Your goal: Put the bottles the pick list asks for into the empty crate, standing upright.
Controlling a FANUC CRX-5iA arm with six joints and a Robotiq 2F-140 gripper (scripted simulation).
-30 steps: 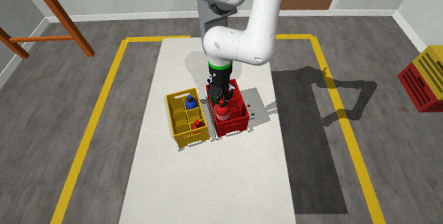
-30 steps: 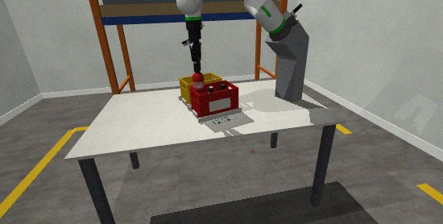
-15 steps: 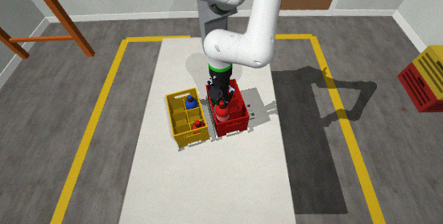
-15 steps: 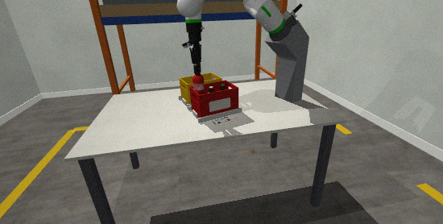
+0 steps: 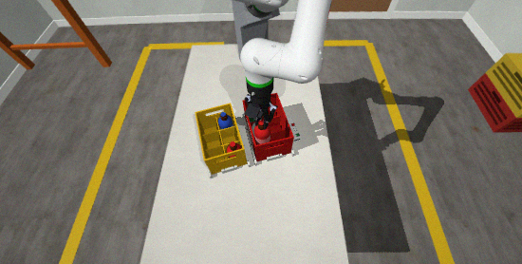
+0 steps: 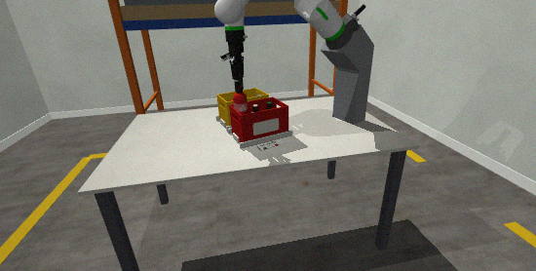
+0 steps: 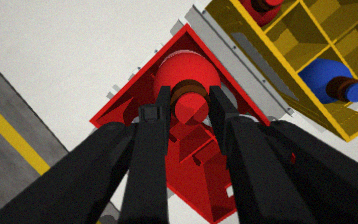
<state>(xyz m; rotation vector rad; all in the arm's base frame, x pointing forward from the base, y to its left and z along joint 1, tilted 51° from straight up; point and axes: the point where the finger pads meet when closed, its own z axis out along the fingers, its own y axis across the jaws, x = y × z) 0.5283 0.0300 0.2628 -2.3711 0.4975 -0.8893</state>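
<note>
Now: hand 8 cm above the red-labelled bottle. Round my hand: white-capped bottle 8 cm behind, 4 cm to the right, 21 cm below; then green-label bottle 15 cm behind, 9 cm to the right, 21 cm below; then red crate 10 cm behind, 21 cm below.
</note>
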